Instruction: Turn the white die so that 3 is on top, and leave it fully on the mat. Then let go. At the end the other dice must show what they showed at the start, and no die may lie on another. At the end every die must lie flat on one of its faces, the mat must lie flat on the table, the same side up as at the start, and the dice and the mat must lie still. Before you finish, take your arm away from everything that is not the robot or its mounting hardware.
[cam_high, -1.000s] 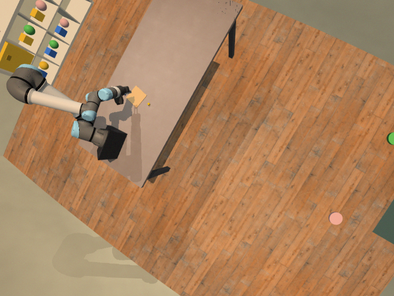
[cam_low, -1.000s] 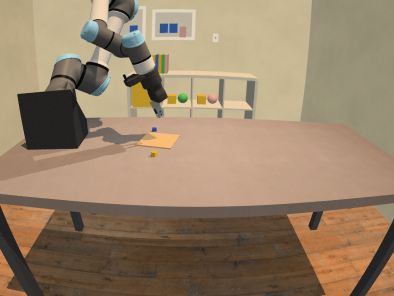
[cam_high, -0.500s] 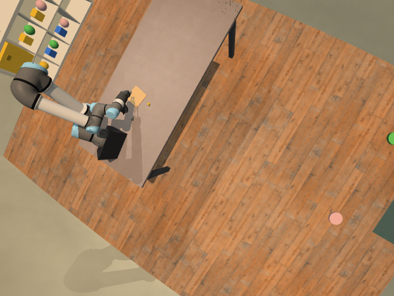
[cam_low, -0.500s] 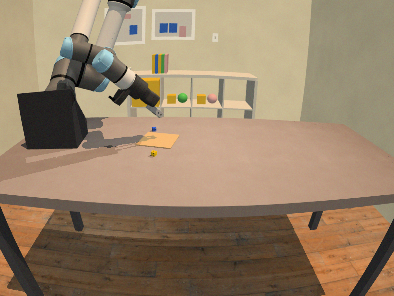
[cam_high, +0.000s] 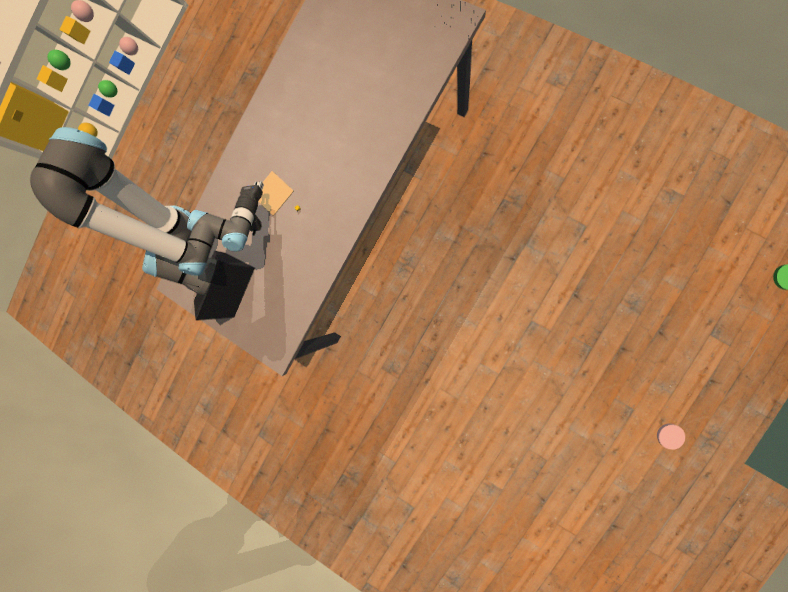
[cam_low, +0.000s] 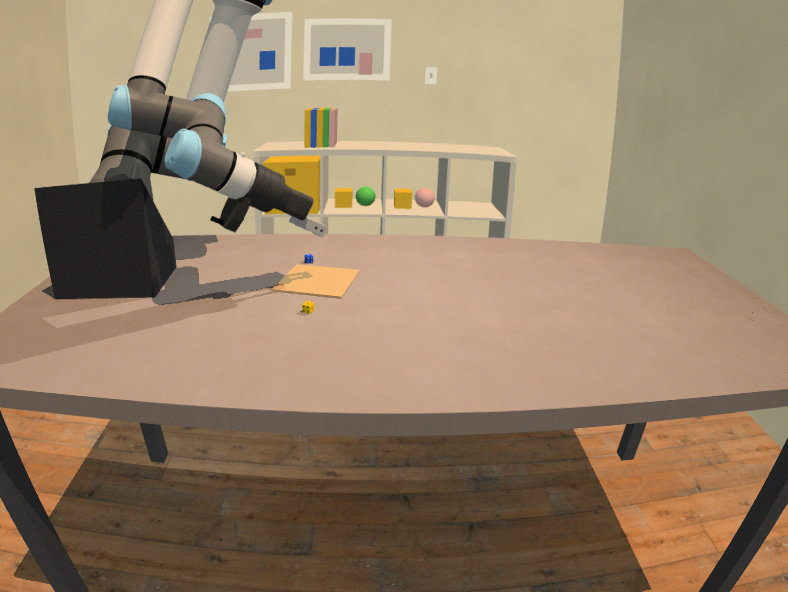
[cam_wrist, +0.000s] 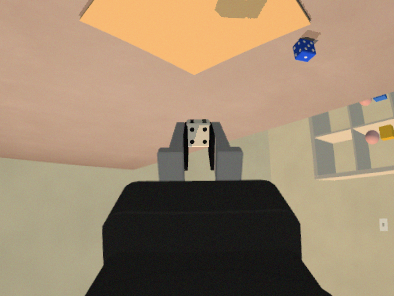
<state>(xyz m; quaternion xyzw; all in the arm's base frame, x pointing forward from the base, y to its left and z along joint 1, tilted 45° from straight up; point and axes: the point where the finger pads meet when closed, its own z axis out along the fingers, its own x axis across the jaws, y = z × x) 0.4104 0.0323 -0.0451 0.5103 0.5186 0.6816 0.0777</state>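
The mat lies 110 mm below my hand. From my hand the other things lie so: yellow die 10 mm behind, 140 mm to the right, 100 mm below; white die 10 mm ahead, 10 mm below; blue die 10 mm behind, 110 mm to the left, 100 mm below.
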